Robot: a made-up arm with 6 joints. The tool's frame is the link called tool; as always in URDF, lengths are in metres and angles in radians. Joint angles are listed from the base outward.
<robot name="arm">
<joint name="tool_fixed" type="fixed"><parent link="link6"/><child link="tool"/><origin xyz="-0.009 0.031 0.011" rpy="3.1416 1.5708 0"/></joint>
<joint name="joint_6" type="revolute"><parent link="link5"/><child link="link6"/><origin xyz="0.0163 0.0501 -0.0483" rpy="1.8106 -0.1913 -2.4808"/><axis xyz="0 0 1"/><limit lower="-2.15" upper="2.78"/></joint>
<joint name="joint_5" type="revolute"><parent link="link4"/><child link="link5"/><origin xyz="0.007 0.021 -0.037" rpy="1.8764 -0.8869 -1.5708"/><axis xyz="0 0 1"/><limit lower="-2.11" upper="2.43"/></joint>
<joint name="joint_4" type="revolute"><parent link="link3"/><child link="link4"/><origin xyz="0.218 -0.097 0.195" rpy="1.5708 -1.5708 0"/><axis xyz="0 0 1"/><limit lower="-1.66" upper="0.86"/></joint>
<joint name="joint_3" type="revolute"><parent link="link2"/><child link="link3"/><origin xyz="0.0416 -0.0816 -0.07" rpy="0.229 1.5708 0"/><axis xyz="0 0 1"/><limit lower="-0.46" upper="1.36"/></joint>
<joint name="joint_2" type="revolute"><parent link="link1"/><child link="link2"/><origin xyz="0.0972 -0.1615 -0.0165" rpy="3.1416 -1.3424 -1.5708"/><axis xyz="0 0 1"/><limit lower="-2.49" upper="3.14"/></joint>
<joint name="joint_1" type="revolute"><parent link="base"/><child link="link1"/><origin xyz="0.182 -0.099 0.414" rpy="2.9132 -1.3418 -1.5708"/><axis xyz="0 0 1"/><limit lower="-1.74" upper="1.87"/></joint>
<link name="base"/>
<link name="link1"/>
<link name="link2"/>
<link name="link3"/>
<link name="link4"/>
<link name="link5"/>
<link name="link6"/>
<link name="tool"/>
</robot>
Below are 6 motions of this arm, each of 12 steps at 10 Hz.
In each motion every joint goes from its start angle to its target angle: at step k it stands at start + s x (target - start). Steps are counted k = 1, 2, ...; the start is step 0. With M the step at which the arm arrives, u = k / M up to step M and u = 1 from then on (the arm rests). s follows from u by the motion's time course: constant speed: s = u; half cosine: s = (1 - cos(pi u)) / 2; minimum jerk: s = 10 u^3 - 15 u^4 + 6 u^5.
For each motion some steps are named. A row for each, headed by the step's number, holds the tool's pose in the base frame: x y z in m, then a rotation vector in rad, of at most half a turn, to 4 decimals.
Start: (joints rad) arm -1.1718 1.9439 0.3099 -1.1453 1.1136 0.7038
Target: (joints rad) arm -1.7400 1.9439 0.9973 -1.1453 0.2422 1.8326
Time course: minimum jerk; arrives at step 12
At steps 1, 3, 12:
1: -0.1179 -0.0872 0.4038 1.4196 -1.0937 -1.0819
3: -0.1193 -0.0867 0.4250 1.1982 -0.9721 -1.0634
12: -0.0160 -0.0496 0.6279 -0.7461 -0.0326 -0.3601

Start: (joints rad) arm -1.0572 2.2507 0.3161 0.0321 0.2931 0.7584
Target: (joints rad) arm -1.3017 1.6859 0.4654 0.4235 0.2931 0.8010
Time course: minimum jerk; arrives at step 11
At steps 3, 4, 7, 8, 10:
3: -0.0356 -0.1110 0.3640 0.3933 -2.0910 0.0463
4: -0.0324 -0.1333 0.3659 0.4021 -2.0953 0.1479
7: -0.0068 -0.2113 0.3768 0.4783 -2.1225 0.5248
8: 0.0031 -0.2294 0.3803 0.5096 -2.1329 0.6201
10: 0.0136 -0.2456 0.3836 0.5439 -2.1443 0.7096

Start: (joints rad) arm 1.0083 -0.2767 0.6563 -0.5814 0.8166 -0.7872
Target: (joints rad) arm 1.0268 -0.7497 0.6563 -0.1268 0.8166 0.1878
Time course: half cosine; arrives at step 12
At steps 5, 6, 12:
5: -0.1303 -0.3055 0.5318 -0.8168 0.6659 1.8488
6: -0.1385 -0.2843 0.5418 -0.8875 0.6769 1.8607
12: -0.1573 -0.1978 0.5676 -1.0952 0.7280 1.9580

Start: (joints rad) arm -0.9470 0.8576 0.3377 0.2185 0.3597 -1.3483
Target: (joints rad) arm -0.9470 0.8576 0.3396 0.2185 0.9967 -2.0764
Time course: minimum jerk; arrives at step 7
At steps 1, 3, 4, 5, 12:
1: 0.1277 -0.3785 0.3542 -0.8868 -0.4607 -2.4253
3: 0.1179 -0.3746 0.3432 -0.8303 -0.6994 -2.0801
4: 0.1100 -0.3741 0.3360 -0.7408 -0.8308 -1.8114
5: 0.1037 -0.3751 0.3309 -0.6397 -0.9092 -1.5874
12: 0.1000 -0.3762 0.3279 -0.5634 -0.9450 -1.4451

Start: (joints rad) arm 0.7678 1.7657 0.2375 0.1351 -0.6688 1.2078
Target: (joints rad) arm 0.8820 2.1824 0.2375 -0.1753 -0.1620 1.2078
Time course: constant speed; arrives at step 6
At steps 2, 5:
2: 0.2326 -0.2514 0.1609 1.0279 2.2267 0.2323
5: 0.2781 -0.1898 0.1634 0.6290 2.4608 0.2700

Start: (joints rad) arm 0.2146 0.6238 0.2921 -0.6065 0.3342 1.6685
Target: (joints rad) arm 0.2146 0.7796 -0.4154 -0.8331 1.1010 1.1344
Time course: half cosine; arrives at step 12
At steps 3, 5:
3: 0.0662 -0.5084 0.4173 -0.2838 -2.3547 0.9825
5: 0.0858 -0.5209 0.4189 0.1217 -2.1099 1.0288

